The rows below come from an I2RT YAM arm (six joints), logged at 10 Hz.
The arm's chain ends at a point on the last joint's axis. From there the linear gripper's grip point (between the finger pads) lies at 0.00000 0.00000 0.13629 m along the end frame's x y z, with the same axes.
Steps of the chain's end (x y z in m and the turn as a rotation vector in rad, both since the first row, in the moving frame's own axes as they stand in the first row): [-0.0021 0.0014 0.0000 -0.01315 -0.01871 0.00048]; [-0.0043 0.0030 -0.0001 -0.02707 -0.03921 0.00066]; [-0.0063 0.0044 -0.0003 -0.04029 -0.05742 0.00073]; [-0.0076 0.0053 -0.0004 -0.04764 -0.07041 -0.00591]
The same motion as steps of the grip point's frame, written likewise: [-0.0047 0.0032 0.0000 -0.01315 -0.01871 0.00048]; [-0.0096 0.0067 -0.0003 -0.02707 -0.03921 0.00066]; [-0.0141 0.0099 -0.0006 -0.04029 -0.05742 0.00073]; [-0.0172 0.0118 -0.0009 -0.04764 -0.07041 -0.00591]
